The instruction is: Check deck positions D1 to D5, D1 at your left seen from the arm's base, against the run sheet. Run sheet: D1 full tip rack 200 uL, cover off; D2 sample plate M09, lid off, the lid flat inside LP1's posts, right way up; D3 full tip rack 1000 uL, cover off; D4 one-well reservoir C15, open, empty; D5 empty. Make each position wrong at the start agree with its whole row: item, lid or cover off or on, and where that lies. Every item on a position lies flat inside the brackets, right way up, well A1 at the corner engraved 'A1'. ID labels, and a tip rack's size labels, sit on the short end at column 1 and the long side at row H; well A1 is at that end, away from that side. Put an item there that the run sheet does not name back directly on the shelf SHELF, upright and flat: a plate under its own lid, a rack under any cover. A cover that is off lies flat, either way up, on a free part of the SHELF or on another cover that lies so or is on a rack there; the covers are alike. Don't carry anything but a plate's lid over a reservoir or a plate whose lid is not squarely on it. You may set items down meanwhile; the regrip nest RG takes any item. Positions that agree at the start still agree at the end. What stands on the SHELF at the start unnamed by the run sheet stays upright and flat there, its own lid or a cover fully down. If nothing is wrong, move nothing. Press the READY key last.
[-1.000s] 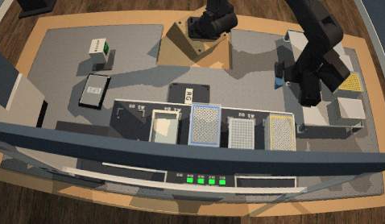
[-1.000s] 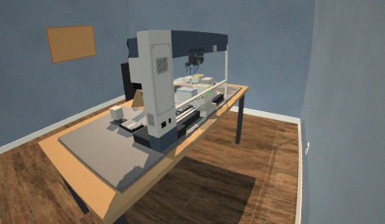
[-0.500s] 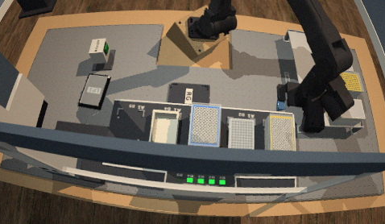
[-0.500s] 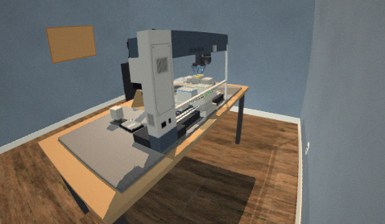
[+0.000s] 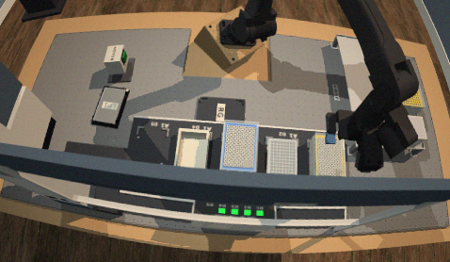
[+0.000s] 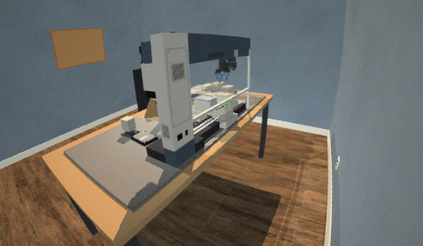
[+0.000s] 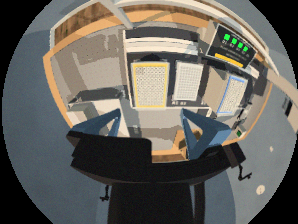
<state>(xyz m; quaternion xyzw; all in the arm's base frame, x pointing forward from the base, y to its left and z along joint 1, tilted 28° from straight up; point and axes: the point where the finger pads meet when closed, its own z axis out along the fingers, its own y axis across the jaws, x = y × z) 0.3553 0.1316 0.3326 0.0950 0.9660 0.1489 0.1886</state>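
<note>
Right now the yellow-framed tip rack is 1 cm behind my hand and 13 cm below it. The rest, counted from my hand: white well plate: 2 cm behind, 12 cm to the right, 17 cm below; blue-framed tip rack: 4 cm behind, 25 cm to the right, 11 cm below; regrip nest: 20 cm behind, 28 cm to the right, 22 cm below.
</note>
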